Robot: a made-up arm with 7 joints.
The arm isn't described. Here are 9 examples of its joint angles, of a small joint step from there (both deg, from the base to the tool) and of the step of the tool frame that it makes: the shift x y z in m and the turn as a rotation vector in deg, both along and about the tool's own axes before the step.
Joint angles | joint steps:
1: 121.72 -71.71 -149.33 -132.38 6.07 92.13 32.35 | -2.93 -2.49 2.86 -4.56 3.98 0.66 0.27
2: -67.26 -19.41 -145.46 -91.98 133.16 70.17 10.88 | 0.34 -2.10 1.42 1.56 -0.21 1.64 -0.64
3: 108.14 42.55 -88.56 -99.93 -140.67 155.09 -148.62 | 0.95 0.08 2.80 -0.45 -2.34 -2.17 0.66
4: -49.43 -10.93 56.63 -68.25 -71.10 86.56 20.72 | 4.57 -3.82 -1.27 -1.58 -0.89 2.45 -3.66
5: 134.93 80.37 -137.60 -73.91 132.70 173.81 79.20 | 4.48 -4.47 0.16 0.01 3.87 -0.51 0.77
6: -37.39 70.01 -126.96 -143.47 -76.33 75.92 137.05 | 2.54 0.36 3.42 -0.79 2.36 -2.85 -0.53
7: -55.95 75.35 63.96 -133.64 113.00 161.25 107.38 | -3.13 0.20 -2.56 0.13 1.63 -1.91 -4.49
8: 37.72 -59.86 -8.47 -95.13 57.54 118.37 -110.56 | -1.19 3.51 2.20 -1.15 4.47 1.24 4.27
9: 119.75 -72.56 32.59 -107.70 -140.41 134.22 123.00 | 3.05 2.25 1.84 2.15 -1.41 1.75 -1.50
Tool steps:
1: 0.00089 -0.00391 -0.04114 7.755 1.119 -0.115
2: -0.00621 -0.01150 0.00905 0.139 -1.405 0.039
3: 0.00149 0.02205 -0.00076 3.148 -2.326 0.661
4: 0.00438 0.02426 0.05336 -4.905 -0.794 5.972
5: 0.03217 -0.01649 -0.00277 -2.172 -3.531 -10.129
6: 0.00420 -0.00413 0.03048 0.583 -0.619 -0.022
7: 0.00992 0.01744 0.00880 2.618 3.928 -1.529
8: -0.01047 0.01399 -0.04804 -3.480 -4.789 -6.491
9: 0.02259 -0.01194 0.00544 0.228 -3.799 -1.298
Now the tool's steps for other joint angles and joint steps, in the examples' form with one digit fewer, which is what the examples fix.
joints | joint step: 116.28 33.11 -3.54 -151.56 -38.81 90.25 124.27 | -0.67 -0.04 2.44 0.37 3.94 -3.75 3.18
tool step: -0.0062 0.0064 0.0016 -1.74 2.65 -2.97
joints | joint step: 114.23 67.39 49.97 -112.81 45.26 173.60 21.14 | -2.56 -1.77 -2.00 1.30 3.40 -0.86 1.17
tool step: 0.0230 -0.0195 0.0356 -3.37 -5.50 -3.22
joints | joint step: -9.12 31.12 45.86 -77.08 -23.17 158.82 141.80 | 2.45 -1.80 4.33 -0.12 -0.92 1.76 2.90
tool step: -0.0421 0.0482 0.0313 5.67 3.30 -2.42
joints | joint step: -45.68 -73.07 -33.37 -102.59 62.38 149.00 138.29 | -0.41 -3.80 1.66 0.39 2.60 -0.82 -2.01
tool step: -0.0130 0.0102 0.0200 1.38 5.43 -1.48
